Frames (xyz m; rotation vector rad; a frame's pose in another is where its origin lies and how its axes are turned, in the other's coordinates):
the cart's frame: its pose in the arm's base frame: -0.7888 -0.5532 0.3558 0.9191 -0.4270 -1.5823
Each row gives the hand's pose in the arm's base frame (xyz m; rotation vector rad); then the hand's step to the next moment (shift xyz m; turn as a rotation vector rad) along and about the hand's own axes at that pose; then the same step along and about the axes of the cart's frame.
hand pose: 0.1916 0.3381 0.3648 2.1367 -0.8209 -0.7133
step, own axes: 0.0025 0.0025 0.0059 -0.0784 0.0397 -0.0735
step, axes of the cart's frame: 0.0060 -0.0023 0.0024 -0.0935 0.0414 0.0517
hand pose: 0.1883 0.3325 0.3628 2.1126 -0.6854 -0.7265
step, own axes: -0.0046 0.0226 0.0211 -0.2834 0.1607 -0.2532
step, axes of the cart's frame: 0.0159 -0.0044 0.0266 -0.3255 0.1502 0.2043
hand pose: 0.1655 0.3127 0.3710 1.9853 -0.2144 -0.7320
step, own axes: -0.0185 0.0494 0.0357 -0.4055 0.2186 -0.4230
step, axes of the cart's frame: 0.0293 0.0182 0.0535 -0.5172 0.2331 0.2633
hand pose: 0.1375 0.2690 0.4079 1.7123 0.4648 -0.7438
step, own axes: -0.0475 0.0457 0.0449 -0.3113 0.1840 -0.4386
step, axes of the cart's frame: 0.0302 0.0444 0.0590 -0.5052 0.1988 0.1685
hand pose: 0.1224 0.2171 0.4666 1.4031 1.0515 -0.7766
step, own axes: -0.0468 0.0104 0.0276 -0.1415 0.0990 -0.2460
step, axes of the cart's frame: 0.0181 0.0359 0.0380 -0.2777 0.0932 0.0672
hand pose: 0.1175 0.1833 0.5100 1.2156 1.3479 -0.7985
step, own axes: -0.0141 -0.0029 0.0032 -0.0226 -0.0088 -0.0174
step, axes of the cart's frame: 0.0023 0.0082 0.0120 -0.0165 0.0039 0.0245
